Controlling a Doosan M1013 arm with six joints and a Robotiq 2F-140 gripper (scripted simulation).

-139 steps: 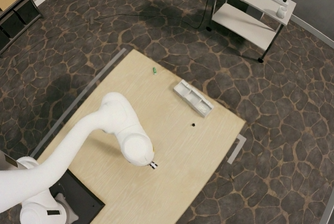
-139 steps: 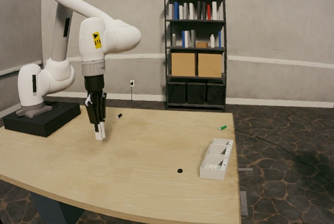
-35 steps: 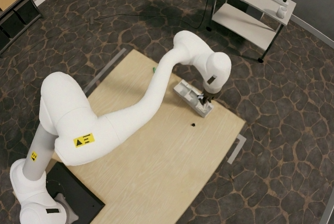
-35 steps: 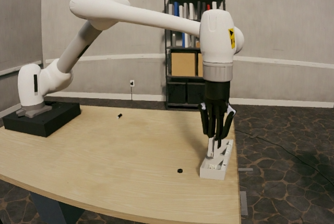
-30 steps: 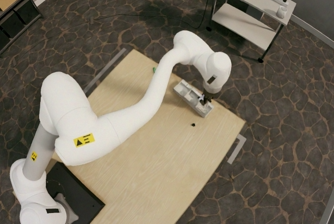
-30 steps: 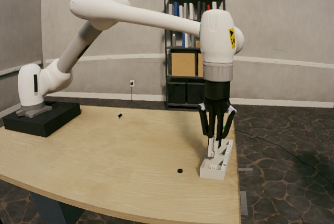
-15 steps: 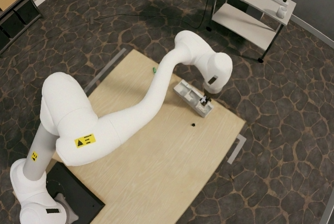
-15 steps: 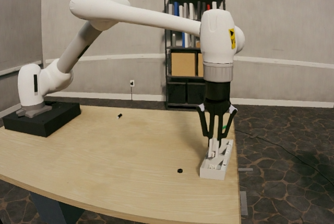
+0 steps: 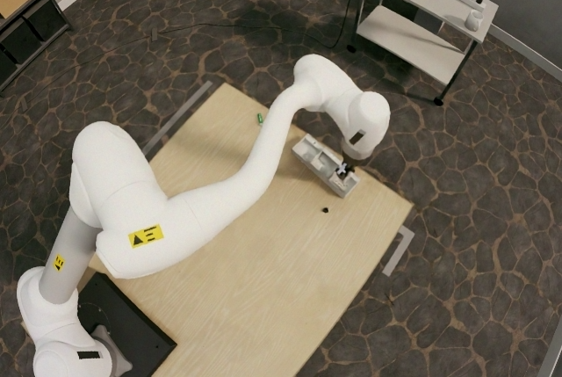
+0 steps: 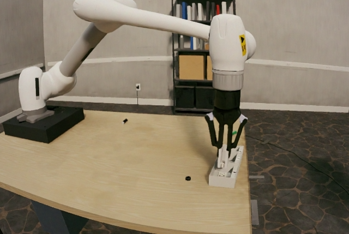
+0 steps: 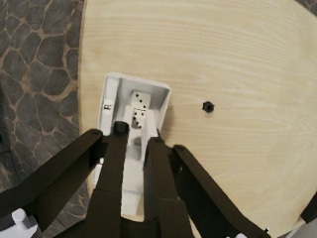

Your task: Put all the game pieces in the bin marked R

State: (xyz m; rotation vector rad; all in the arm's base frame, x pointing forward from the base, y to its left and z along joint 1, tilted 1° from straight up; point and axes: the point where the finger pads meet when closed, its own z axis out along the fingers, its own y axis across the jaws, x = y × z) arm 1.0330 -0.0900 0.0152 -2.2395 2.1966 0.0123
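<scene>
Right now my hand is 8 cm above the white domino. Also, from my hand: small black ring 11 cm behind, 8 cm below, 3 cm to the right; white die 3 cm below; bin 8 cm to the left, 7 cm below, 1 cm ahead.
</scene>
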